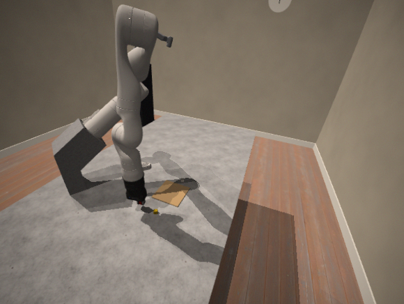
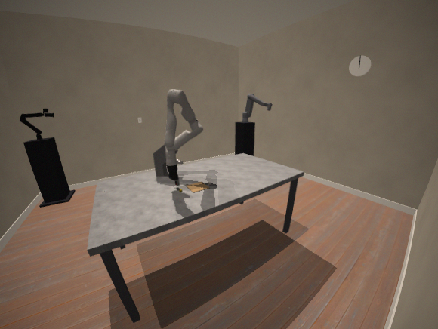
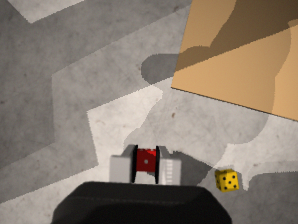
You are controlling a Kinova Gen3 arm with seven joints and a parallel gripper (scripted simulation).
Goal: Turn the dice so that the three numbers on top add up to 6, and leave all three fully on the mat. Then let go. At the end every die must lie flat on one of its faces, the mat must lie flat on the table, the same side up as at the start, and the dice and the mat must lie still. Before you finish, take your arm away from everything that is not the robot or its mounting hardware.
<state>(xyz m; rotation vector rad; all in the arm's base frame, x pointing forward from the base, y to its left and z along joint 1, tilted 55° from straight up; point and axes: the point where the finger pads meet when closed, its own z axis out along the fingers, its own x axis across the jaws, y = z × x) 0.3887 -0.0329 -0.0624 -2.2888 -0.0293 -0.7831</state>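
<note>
Right now the tan mat is 70 mm ahead of my hand, 140 mm to the left of it and 40 mm below it. Round my hand: white die (70 mm ahead, 240 mm to the left, 30 mm below); then red die (10 mm below); then yellow die (80 mm ahead, 30 mm below).
</note>
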